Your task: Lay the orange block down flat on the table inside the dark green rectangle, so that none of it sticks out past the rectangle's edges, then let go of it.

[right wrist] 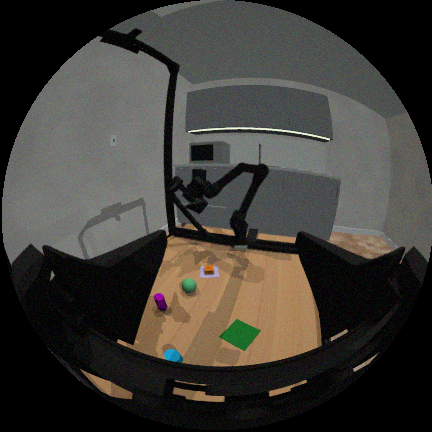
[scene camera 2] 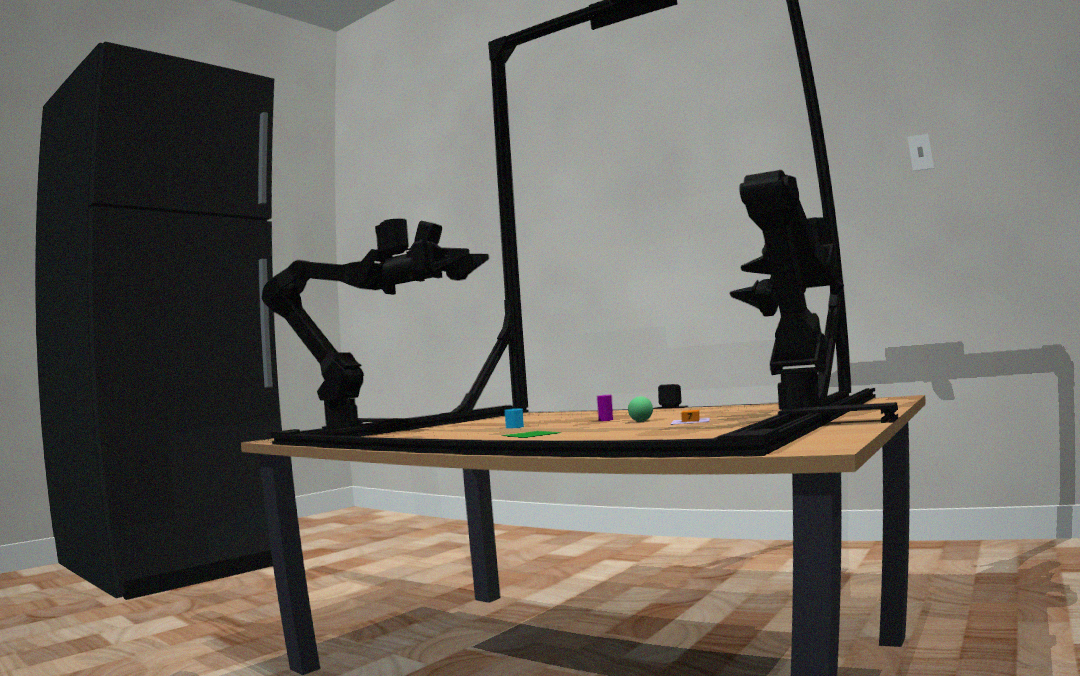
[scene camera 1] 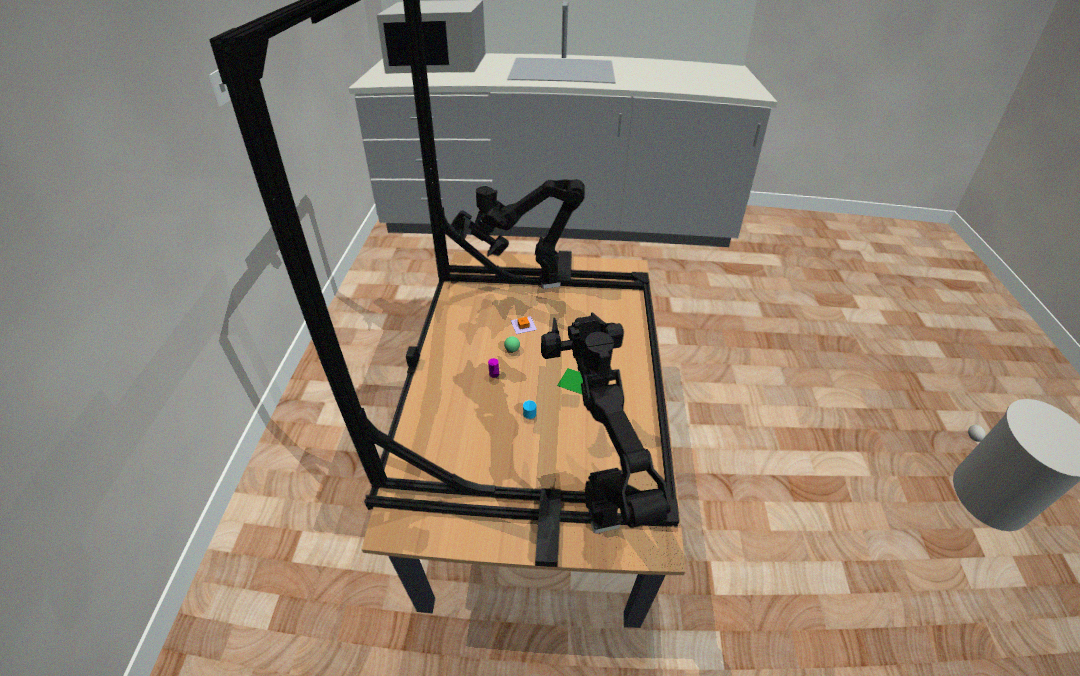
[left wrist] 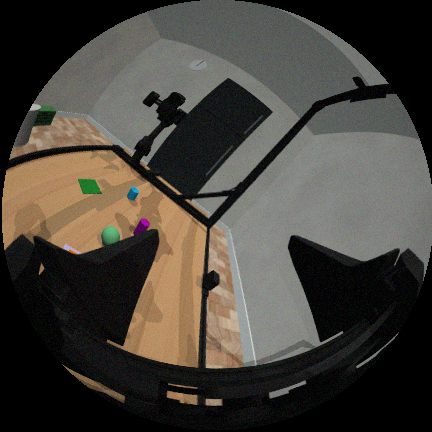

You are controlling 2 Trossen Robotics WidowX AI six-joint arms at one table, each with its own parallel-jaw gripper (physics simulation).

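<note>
The orange block lies on a small lilac square; in the left wrist view a finger mostly hides it. The dark green rectangle lies flat on the table with no block on it; the right arm covers part of it in scene camera 1. My left gripper is open and empty, high above the table on the orange block's side. My right gripper is open and empty, high above the table.
A green ball is near the orange block. A purple cylinder stands beyond the ball. A blue cylinder stands near the green rectangle. A black frame rises from the table's edges.
</note>
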